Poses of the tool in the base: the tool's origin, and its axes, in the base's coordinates. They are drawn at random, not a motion.
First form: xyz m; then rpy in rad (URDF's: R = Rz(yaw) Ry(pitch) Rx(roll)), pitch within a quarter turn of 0, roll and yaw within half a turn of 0.
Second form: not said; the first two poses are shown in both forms.
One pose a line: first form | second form
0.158 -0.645 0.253 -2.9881 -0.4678 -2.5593 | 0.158 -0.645 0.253 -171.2 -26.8 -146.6
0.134 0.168 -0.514 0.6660 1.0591 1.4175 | 0.134 0.168 -0.514 38.2 60.7 81.2
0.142 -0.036 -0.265 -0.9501 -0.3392 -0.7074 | 0.142 -0.036 -0.265 -54.4 -19.4 -40.5
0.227 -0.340 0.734 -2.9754 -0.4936 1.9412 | 0.227 -0.340 0.734 -170.5 -28.3 111.2
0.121 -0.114 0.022 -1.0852 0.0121 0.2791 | 0.121 -0.114 0.022 -62.2 0.7 16.0
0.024 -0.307 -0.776 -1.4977 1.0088 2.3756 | 0.024 -0.307 -0.776 -85.8 57.8 136.1
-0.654 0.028 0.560 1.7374 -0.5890 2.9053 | -0.654 0.028 0.560 99.5 -33.7 166.5
